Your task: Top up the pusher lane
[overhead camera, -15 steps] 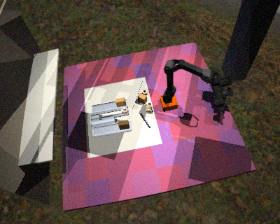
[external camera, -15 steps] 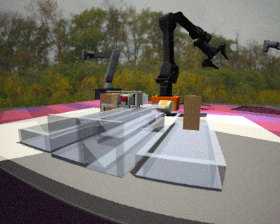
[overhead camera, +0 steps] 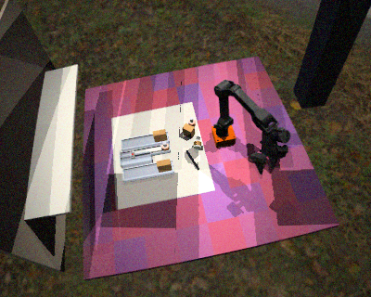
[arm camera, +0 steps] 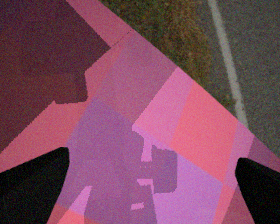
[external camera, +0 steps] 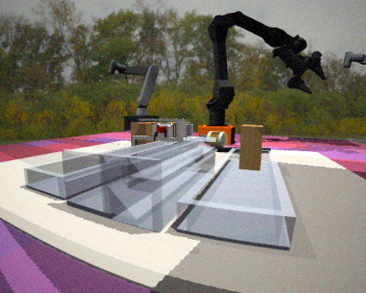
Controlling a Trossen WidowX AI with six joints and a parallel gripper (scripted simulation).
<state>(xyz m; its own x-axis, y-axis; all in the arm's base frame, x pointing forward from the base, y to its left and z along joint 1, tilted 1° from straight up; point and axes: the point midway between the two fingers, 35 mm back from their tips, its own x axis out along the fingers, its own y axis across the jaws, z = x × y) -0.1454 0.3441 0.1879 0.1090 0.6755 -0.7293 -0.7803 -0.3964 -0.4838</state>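
The black stick is 330 mm ahead of my gripper tip, 240 mm to the right of it and 210 mm below it. The rest, counted from my gripper tip: lane rack 630 mm ahead, 310 mm to the right, 200 mm below.
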